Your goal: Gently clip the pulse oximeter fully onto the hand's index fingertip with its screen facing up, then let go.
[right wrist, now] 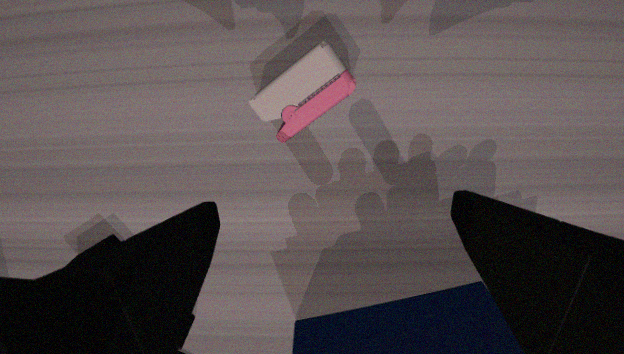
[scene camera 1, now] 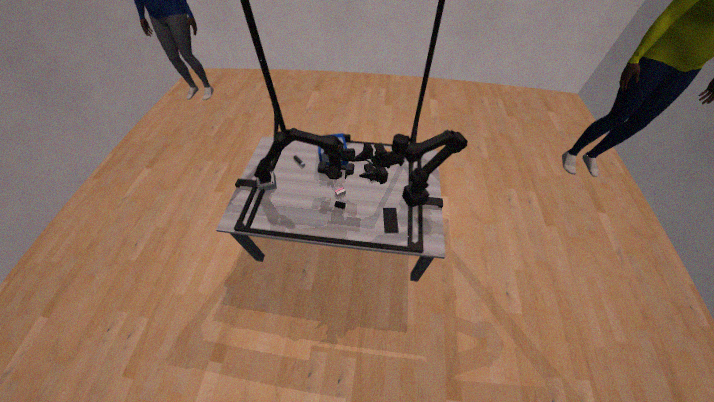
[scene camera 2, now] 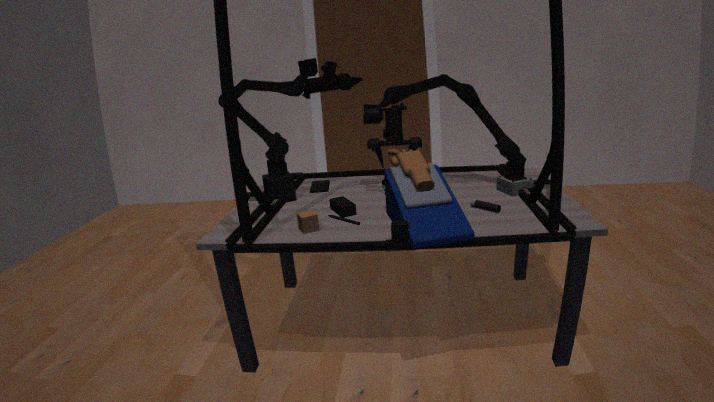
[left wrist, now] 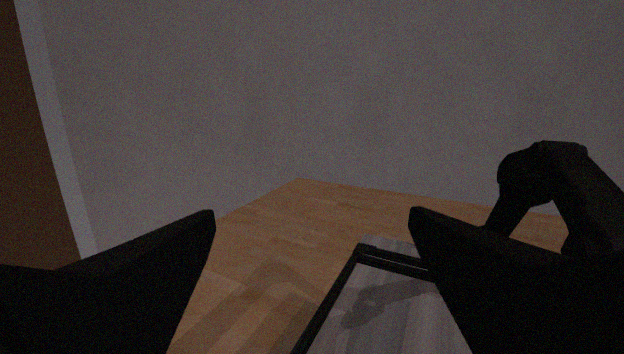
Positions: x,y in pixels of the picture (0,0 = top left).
Labels:
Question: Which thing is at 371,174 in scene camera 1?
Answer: My left gripper.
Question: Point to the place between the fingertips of my left gripper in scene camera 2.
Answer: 357,79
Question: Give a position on a grey pad on blue block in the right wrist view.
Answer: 469,311

